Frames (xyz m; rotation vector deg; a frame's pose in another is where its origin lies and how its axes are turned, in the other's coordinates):
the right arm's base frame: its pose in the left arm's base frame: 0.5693 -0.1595 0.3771 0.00 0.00 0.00
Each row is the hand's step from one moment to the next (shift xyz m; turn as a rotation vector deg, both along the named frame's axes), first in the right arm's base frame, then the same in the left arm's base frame.
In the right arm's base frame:
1: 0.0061 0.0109 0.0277 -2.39 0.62 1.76
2: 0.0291 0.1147 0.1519 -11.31 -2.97 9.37
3: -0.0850 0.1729 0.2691 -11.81 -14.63 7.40
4: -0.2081 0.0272 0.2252 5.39 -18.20 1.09
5: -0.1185 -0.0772 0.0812 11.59 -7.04 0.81
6: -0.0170 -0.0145 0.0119 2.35 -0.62 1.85
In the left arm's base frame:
1: 0.0061 0.0109 0.0277 -2.39 0.62 1.76
2: 0.0291 0.1147 0.1519 -11.31 -2.97 9.37
3: -0.0850 0.1729 0.2691 -11.81 -14.63 7.40
4: -0.2081 0.0272 0.2252 5.39 -18.20 1.09
5: -0.1185 -0.0772 0.0812 11.59 -7.04 0.81
6: -0.0170 -0.0145 0.0119 2.35 -0.62 1.85

